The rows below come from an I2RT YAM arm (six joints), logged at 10 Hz.
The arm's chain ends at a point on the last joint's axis. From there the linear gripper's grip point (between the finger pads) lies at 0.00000 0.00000 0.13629 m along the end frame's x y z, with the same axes.
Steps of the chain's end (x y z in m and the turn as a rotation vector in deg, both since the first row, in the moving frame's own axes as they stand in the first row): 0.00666 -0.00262 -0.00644 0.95 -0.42 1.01; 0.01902 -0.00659 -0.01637 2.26 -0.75 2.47; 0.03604 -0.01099 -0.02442 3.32 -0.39 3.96; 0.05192 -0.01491 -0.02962 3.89 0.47 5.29
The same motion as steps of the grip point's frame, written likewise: 0.00568 -0.00489 -0.00646 0.95 -0.42 1.01; 0.01735 -0.01200 -0.01649 2.26 -0.75 2.47; 0.03539 -0.01891 -0.02465 3.32 -0.39 3.96; 0.05346 -0.02409 -0.02994 3.89 0.47 5.29
